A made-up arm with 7 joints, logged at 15 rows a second.
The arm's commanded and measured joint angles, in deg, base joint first. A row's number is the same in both.
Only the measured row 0 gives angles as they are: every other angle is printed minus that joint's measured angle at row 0.
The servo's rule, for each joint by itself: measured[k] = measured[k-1] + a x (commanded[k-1-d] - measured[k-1]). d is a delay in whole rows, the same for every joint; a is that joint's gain. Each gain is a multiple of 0.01, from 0.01 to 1. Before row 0 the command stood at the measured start. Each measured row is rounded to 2 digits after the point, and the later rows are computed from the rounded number. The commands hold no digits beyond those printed.
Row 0, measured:
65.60 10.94 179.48 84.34 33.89 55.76 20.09
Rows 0 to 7, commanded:
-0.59 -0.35 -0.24 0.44 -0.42 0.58 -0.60
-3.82 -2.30 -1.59 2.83 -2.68 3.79 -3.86
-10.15 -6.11 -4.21 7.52 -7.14 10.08 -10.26
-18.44 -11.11 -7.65 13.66 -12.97 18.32 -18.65
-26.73 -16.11 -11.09 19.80 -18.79 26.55 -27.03
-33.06 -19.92 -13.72 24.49 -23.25 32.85 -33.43
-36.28 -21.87 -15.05 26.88 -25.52 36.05 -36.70
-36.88 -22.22 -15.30 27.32 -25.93 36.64 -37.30
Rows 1 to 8, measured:
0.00 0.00 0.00 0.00 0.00 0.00 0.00
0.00 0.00 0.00 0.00 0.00 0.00 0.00
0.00 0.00 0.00 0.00 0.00 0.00 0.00
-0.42 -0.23 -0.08 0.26 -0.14 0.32 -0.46
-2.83 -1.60 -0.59 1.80 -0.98 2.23 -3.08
-8.03 -4.58 -1.82 5.23 -3.01 6.55 -8.61
-15.42 -8.89 -3.80 10.29 -6.30 13.02 -16.34
-23.45 -13.66 -6.28 16.00 -10.42 20.46 -24.57
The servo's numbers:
d 3
a 0.71 0.66 0.34 0.60 0.33 0.55 0.77

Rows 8 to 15, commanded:
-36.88 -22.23 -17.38 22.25 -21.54 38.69 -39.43
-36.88 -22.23 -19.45 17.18 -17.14 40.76 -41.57
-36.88 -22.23 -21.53 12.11 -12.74 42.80 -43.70
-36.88 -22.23 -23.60 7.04 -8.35 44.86 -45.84
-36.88 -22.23 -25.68 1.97 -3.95 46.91 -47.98
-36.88 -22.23 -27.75 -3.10 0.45 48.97 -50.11
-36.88 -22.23 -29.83 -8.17 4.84 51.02 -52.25
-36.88 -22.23 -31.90 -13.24 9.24 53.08 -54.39
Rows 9 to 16, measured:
-30.27 -17.79 -8.81 21.09 -14.65 27.27 -31.39
-34.54 -20.48 -10.93 24.56 -18.24 32.10 -35.48
-36.20 -21.63 -12.42 26.22 -20.78 34.60 -36.88
-36.68 -22.03 -14.11 23.84 -21.03 36.85 -38.84
-36.82 -22.16 -15.93 19.84 -19.75 39.00 -40.94
-36.86 -22.21 -17.83 15.20 -17.44 41.09 -43.07
-36.87 -22.22 -19.79 10.30 -14.44 43.16 -45.20
-36.88 -22.23 -21.79 5.30 -10.98 45.22 -47.34

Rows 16 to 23, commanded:
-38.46 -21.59 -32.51 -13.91 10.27 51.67 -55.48
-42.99 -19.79 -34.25 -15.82 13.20 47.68 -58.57
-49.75 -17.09 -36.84 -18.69 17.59 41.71 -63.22
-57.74 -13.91 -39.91 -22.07 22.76 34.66 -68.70
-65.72 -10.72 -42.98 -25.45 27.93 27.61 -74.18
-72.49 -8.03 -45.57 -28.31 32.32 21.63 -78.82
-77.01 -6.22 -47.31 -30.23 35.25 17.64 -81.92
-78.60 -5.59 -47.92 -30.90 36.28 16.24 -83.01
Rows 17 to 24, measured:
-36.88 -22.23 -23.82 0.26 -7.21 47.28 -49.47
-36.88 -22.23 -25.86 -4.80 -3.23 49.34 -51.61
-36.88 -22.23 -27.91 -9.86 0.89 51.40 -53.75
-38.00 -21.81 -29.47 -12.29 3.99 51.55 -55.08
-41.54 -20.48 -31.10 -14.41 7.03 49.42 -57.77
-47.37 -18.24 -33.05 -16.98 10.51 45.18 -61.97
-54.73 -15.38 -35.38 -20.03 14.55 39.39 -67.15
-62.53 -12.30 -37.96 -23.28 18.97 32.91 -72.56

